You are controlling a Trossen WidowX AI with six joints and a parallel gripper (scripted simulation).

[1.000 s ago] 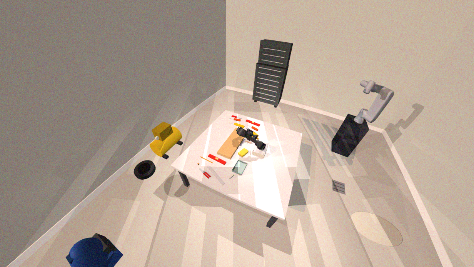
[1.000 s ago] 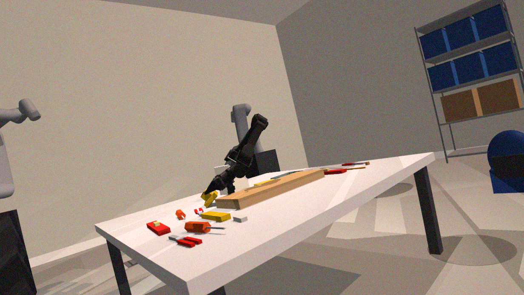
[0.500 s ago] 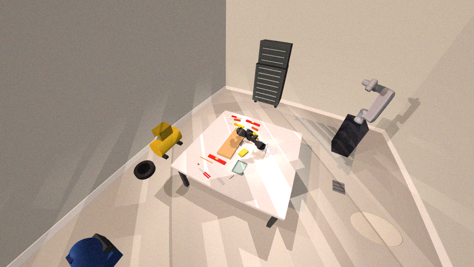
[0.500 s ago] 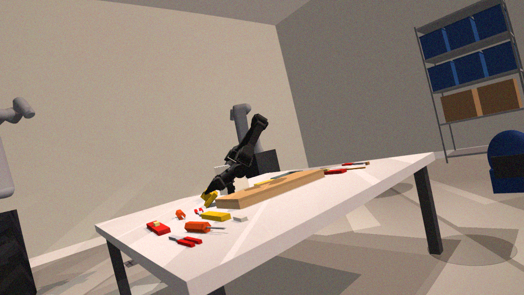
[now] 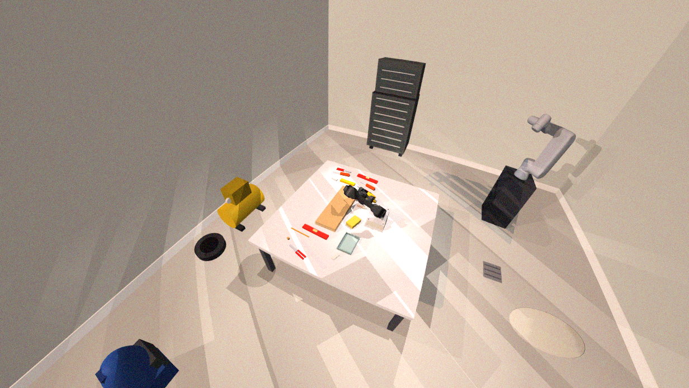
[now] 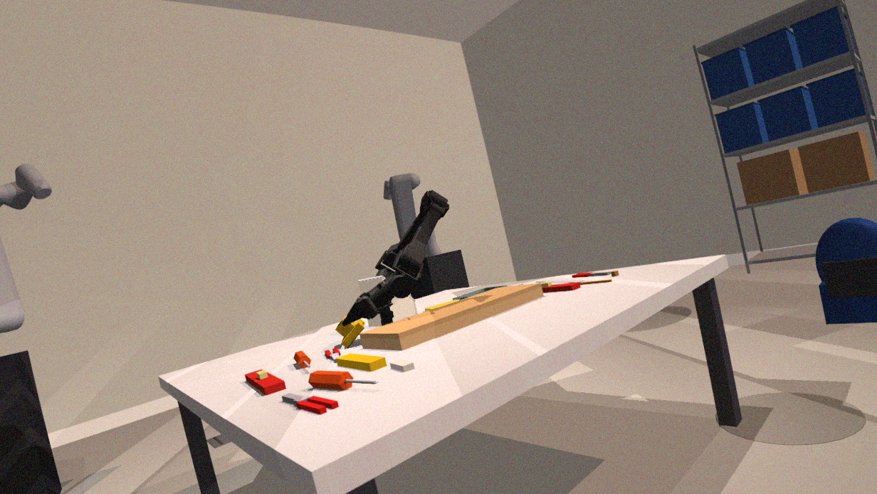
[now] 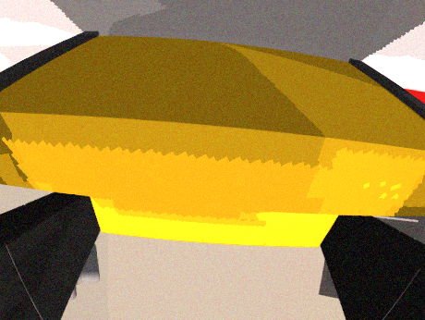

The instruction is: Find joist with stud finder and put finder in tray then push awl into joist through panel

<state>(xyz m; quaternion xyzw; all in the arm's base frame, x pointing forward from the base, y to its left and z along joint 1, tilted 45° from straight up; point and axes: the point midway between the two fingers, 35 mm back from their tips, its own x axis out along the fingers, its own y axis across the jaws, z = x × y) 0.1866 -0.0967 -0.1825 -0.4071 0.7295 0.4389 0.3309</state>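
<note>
My gripper tip is now 10 mm to the left of the yellow stud finder, 10 mm short of it and 10 mm above it. From my gripper tip the other things lie so: yellow block 340 mm to the left, 50 mm below, 10 mm ahead; then thin orange tool 650 mm to the left, 330 mm ahead, 60 mm below; then shallow grey tray 550 mm to the left, 50 mm below, 50 mm behind.
</note>
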